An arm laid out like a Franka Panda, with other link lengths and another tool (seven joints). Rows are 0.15 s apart.
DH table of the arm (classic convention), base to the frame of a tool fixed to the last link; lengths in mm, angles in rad. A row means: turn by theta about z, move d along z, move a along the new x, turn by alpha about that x. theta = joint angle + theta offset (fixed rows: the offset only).
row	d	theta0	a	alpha
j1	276.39	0	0	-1.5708
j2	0	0	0	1.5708
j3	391.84	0	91.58	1.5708
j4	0	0	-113.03	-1.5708
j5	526.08	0	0	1.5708
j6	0	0	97.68	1.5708
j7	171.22	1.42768	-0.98	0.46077
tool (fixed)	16.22	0	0	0
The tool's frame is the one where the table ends.
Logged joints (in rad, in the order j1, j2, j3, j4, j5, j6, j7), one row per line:
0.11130 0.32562 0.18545 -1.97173 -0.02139 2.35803 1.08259
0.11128 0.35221 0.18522 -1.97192 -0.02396 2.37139 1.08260
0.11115 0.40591 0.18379 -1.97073 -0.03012 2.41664 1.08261
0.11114 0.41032 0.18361 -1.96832 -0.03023 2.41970 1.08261
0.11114 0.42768 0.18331 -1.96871 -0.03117 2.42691 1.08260
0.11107 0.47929 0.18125 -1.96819 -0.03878 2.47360 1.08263
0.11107 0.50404 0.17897 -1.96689 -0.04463 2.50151 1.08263
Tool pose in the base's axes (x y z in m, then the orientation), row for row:
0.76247 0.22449 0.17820 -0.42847 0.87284 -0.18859 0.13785
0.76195 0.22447 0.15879 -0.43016 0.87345 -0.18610 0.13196
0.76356 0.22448 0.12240 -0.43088 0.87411 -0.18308 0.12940
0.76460 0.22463 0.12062 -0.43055 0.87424 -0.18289 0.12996
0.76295 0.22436 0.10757 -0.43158 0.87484 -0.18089 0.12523
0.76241 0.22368 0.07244 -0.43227 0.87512 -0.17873 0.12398
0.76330 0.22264 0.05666 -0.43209 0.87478 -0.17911 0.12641
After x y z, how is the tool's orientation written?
As a quaternion, x y z w.
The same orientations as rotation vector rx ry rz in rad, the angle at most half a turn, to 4 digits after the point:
-1.2394 2.5248 -0.5455
-1.2484 2.5350 -0.5401
-1.2524 2.5406 -0.5321
-1.2510 2.5402 -0.5314
-1.2574 2.5488 -0.5270
-1.2603 2.5514 -0.5211
-1.2580 2.5469 -0.5215

